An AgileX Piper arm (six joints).
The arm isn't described. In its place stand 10 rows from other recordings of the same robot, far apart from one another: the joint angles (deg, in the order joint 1, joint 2, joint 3, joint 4, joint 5, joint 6), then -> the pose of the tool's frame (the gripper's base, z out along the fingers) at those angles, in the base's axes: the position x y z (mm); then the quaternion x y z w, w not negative.
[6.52, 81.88, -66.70, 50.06, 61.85, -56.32] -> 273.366 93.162 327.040 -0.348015 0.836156 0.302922 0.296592
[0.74, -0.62, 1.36, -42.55, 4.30, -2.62] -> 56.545 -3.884 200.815 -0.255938 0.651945 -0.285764 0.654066
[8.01, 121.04, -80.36, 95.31, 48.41, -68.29] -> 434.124 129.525 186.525 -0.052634 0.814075 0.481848 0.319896
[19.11, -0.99, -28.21, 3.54, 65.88, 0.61] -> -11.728 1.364 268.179 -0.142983 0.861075 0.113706 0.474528
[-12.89, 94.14, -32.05, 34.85, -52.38, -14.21] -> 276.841 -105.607 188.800 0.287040 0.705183 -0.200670 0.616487
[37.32, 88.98, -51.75, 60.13, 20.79, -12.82] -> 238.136 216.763 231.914 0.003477 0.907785 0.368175 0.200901
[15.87, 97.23, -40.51, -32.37, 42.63, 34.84] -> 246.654 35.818 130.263 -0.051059 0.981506 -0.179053 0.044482
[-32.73, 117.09, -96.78, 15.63, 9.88, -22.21] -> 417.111 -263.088 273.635 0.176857 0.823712 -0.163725 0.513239
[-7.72, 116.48, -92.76, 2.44, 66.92, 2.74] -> 408.703 -51.807 208.221 0.098632 0.994199 0.018221 0.038827
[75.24, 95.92, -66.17, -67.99, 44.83, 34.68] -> 147.449 326.191 266.027 -0.583351 0.654330 -0.142782 0.459530
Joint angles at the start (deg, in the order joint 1, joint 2, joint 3, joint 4, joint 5, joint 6): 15.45 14.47 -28.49 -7.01 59.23 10.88
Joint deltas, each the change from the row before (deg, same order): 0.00 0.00 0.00 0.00 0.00 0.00; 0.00 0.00 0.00 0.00 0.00 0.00; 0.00 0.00 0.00 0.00 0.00 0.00; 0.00 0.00 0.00 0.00 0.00 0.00; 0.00 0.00 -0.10 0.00 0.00 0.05; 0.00 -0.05 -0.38 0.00 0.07 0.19; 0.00 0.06 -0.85 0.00 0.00 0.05; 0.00 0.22 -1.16 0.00 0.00 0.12; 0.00 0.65 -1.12 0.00 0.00 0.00
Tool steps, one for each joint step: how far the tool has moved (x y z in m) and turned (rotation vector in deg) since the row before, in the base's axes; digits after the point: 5 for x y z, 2 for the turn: 0.00000 0.00000 0.00000 0.00 0.00 0.00; 0.00000 0.00000 0.00000 0.00 0.00 0.00; 0.00000 0.00000 0.00000 0.00 0.00 0.00; 0.00000 0.00000 0.00000 0.00 0.00 0.00; -0.00007 -0.00002 0.00052 0.06 -0.09 -0.03; -0.00049 -0.00014 0.00193 0.24 -0.33 -0.13; -0.00054 -0.00015 0.00439 0.25 -0.76 -0.03; -0.00044 -0.00012 0.00589 0.34 -0.89 -0.07; 0.00076 0.00021 0.00542 0.13 -0.45 0.00
